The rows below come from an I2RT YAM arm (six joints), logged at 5 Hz.
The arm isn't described. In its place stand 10 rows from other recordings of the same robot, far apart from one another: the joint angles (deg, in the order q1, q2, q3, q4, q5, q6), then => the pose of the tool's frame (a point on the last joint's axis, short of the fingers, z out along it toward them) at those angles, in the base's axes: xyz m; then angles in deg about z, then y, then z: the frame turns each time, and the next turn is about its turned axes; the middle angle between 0 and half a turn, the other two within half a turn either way.
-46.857 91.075 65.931 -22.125 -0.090 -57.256 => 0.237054, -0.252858, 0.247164, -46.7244, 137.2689, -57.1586
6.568 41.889 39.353 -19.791 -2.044 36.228 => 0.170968, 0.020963, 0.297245, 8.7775, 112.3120, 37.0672
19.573 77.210 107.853 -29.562 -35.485 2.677 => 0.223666, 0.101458, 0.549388, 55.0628, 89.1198, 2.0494
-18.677 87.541 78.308 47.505 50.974 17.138 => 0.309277, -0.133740, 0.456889, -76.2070, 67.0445, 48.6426
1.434 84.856 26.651 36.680 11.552 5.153 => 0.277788, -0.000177, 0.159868, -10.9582, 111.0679, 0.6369
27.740 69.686 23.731 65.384 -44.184 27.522 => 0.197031, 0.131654, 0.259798, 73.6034, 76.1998, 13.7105
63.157 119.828 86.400 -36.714 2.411 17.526 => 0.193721, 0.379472, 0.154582, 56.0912, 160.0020, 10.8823
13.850 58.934 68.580 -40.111 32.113 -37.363 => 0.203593, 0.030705, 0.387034, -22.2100, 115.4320, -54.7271
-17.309 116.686 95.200 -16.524 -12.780 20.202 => 0.455041, -0.133559, 0.248526, -1.2486, 126.9088, 30.0108
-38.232 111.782 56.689 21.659 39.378 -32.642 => 0.294012, -0.260384, 0.136134, -82.7559, 115.2071, -55.3695
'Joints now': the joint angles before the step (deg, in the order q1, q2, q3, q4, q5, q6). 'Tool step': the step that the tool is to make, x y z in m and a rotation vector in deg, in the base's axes. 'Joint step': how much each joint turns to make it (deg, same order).
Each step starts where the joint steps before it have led.
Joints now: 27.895 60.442 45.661 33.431 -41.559 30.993
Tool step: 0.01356 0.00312 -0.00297 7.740 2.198 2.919
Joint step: -0.856 5.363 -1.307 16.101 -0.340 11.709
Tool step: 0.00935 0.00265 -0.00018 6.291 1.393 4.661
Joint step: -0.519 5.152 0.095 14.020 -1.008 10.909
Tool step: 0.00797 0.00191 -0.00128 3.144 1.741 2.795
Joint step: -0.417 3.562 0.764 7.125 -0.220 6.584
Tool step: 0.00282 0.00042 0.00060 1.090 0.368 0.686
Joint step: -0.171 1.146 0.507 2.114 0.130 1.945
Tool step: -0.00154 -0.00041 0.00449 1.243 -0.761 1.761
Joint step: -0.004 0.460 0.588 2.795 -0.715 2.468
